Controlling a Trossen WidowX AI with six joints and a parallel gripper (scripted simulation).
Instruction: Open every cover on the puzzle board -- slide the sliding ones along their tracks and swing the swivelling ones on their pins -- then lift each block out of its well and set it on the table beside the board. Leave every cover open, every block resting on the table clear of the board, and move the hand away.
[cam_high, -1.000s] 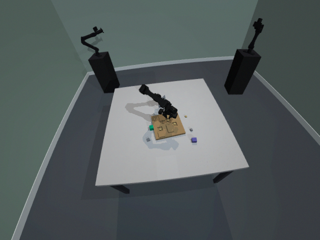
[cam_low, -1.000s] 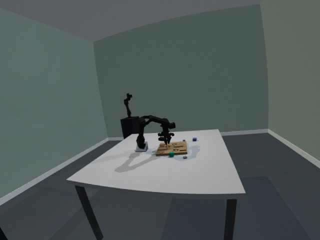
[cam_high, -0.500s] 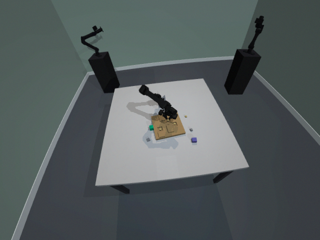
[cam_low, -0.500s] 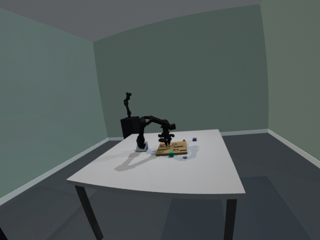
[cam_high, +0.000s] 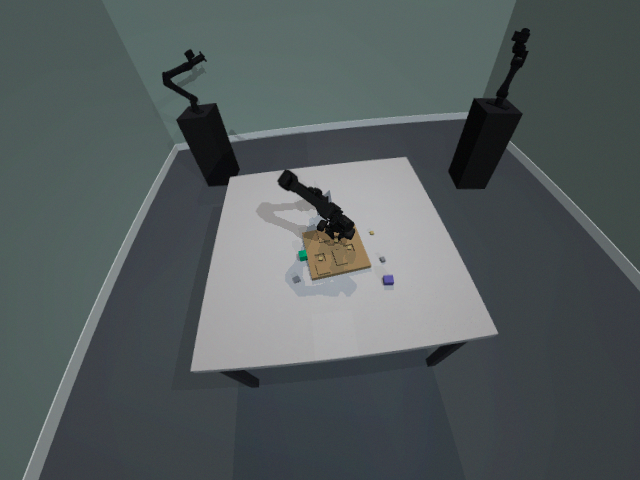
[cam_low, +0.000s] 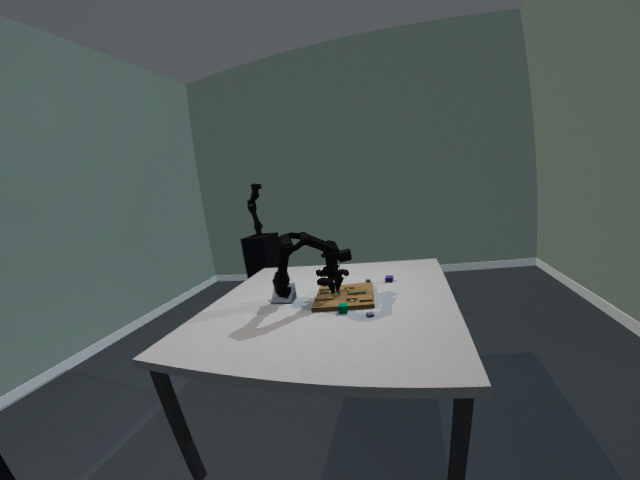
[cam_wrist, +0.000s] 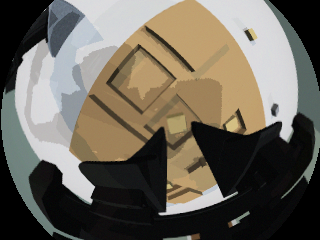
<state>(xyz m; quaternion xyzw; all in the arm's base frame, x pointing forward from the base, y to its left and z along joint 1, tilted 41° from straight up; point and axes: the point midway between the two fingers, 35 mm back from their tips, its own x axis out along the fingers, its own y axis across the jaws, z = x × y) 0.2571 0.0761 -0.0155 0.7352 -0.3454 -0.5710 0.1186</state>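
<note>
My gripper tip is now 50 mm short of the tan puzzle board and 10 mm above it. Round my gripper tip: green block (100 mm ahead, 170 mm to the right, 10 mm below); then purple block (240 mm ahead, 240 mm to the left, 10 mm below).
</note>
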